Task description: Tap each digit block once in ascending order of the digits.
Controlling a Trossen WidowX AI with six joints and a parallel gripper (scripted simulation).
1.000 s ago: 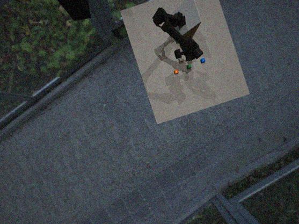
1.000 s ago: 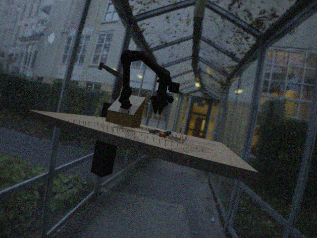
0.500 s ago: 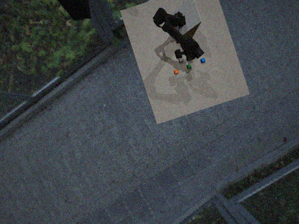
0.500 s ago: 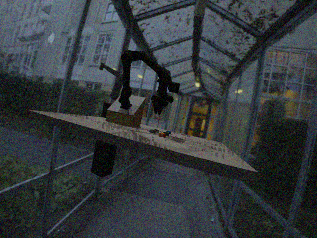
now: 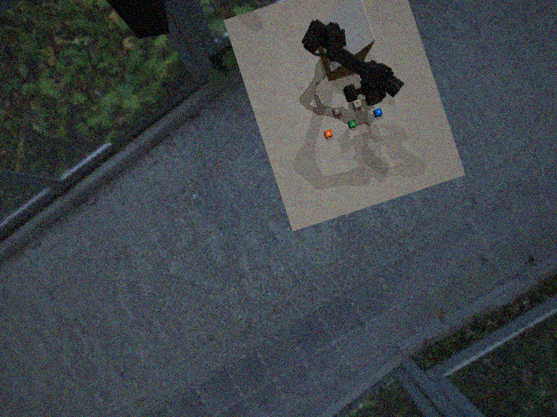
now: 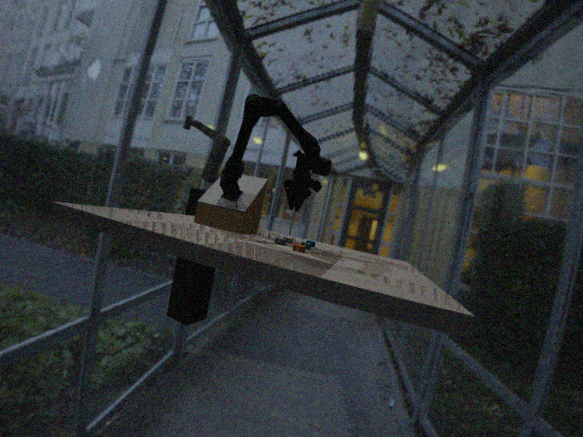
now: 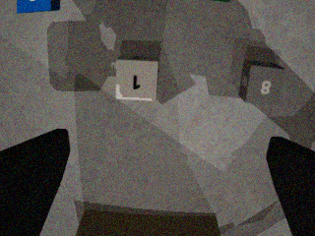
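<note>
My gripper tip is now 11 cm above the green block, 8 cm short of it and 2 cm to the left of it. Round my gripper tip: white block: 11 cm below, 2 cm to the left, 1 cm behind; grey block: 11 cm below, 8 cm to the right, 1 cm ahead; blue block: 12 cm to the left, 11 cm below, 5 cm ahead.
</note>
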